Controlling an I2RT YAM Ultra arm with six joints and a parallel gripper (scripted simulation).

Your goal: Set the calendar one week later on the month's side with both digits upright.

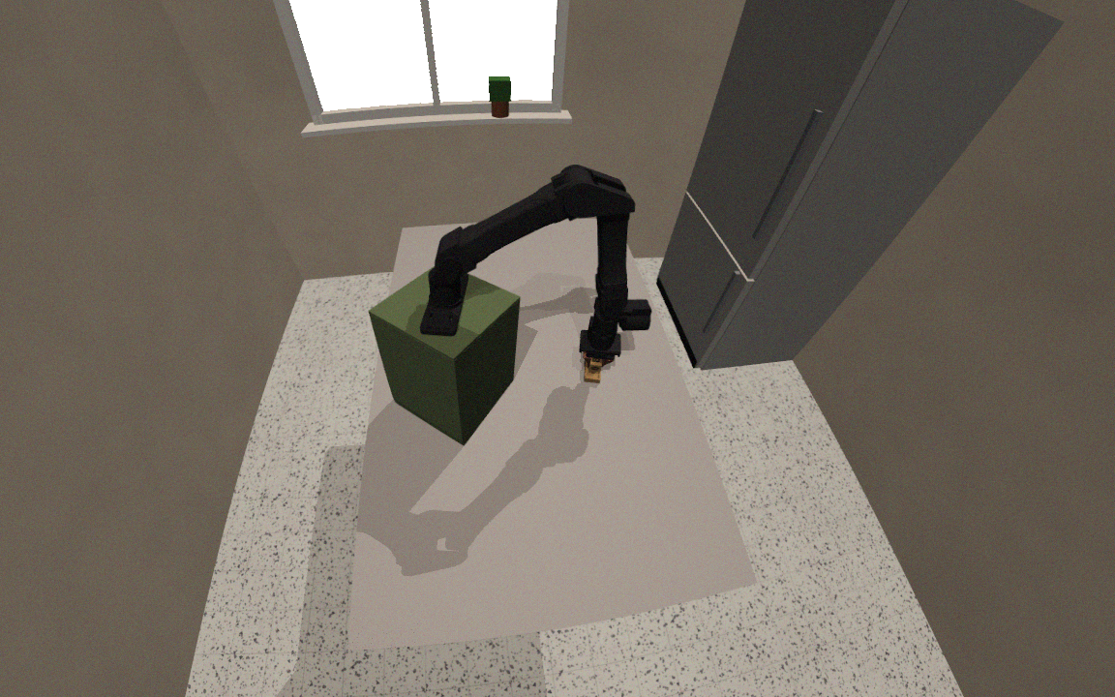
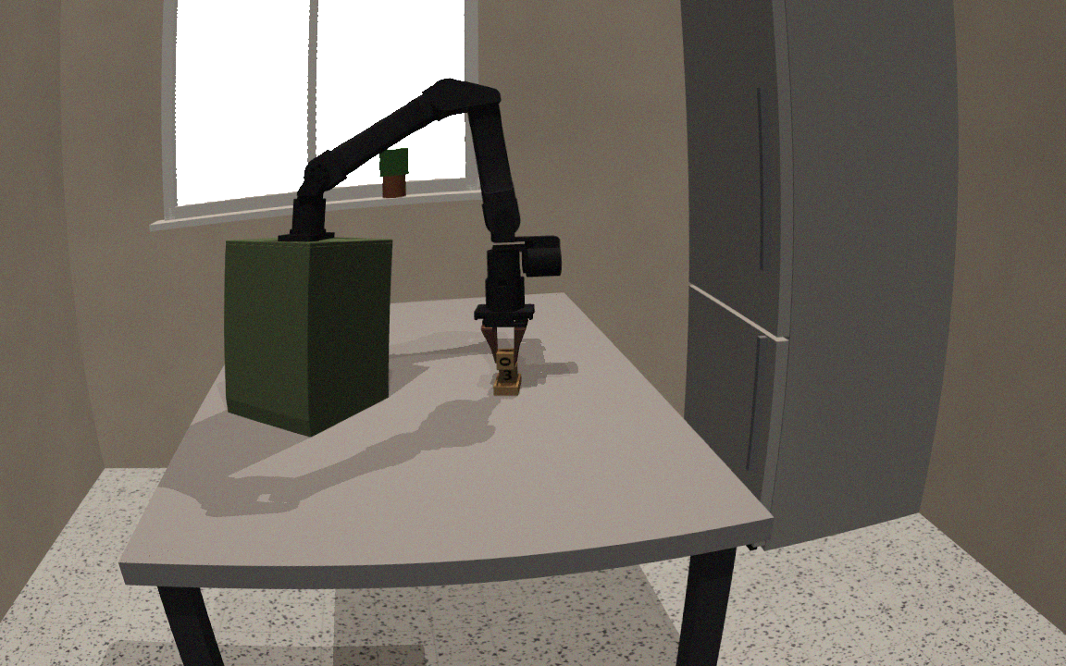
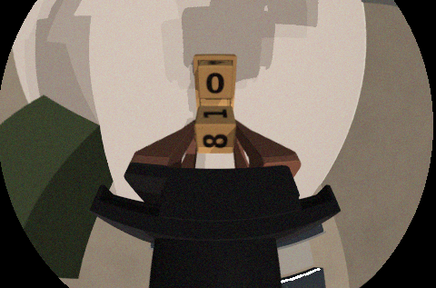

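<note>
The wooden tray is 60 mm below my hand and 20 mm to the left of it.
</note>
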